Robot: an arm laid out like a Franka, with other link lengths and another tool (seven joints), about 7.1 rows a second.
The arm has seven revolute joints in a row. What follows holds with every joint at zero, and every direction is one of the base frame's. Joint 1 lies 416.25 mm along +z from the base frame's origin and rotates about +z. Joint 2 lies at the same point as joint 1 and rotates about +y. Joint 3 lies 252.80 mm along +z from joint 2 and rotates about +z. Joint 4 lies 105.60 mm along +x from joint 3 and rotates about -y. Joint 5 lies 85.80 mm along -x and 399.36 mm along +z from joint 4 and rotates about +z. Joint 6 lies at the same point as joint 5 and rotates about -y. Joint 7 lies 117.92 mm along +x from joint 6 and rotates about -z. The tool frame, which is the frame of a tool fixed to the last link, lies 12.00 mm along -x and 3.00 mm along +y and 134.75 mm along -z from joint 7; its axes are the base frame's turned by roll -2.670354, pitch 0.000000 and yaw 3.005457 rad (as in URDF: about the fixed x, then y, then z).
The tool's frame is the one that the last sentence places.
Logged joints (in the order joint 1, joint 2, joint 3, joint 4, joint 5, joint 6, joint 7), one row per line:
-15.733 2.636 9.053 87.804 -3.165 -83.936 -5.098
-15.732 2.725 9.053 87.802 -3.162 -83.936 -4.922
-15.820 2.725 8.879 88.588 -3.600 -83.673 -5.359
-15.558 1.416 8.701 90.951 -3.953 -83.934 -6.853
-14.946 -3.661 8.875 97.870 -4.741 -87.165 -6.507
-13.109 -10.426 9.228 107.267 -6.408 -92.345 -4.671
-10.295 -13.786 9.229 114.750 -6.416 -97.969 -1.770
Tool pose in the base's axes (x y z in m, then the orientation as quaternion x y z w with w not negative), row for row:
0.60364 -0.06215 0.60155 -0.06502 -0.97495 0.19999 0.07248
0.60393 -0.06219 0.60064 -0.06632 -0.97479 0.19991 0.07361
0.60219 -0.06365 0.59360 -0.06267 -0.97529 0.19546 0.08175
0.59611 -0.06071 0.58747 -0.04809 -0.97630 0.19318 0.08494
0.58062 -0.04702 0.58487 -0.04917 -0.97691 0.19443 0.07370
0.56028 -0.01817 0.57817 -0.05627 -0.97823 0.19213 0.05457
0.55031 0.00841 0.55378 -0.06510 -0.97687 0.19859 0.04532
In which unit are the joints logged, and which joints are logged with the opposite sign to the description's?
The joints are logged in degrees. Opposite sign: joint 4, joint 5, joint 6.
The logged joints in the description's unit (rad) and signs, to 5 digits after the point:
-0.27459 0.04601 0.15800 -1.53247 0.05524 1.46496 -0.08898
-0.27458 0.04756 0.15800 -1.53243 0.05519 1.46496 -0.08591
-0.27611 0.04756 0.15497 -1.54615 0.06283 1.46037 -0.09353
-0.27154 0.02471 0.15186 -1.58739 0.06899 1.46492 -0.11961
-0.26086 -0.06390 0.15490 -1.70815 0.08275 1.52132 -0.11357
-0.22880 -0.18197 0.16106 -1.87216 0.11184 1.61172 -0.08152
-0.17968 -0.24061 0.16108 -2.00277 0.11198 1.70988 -0.03089

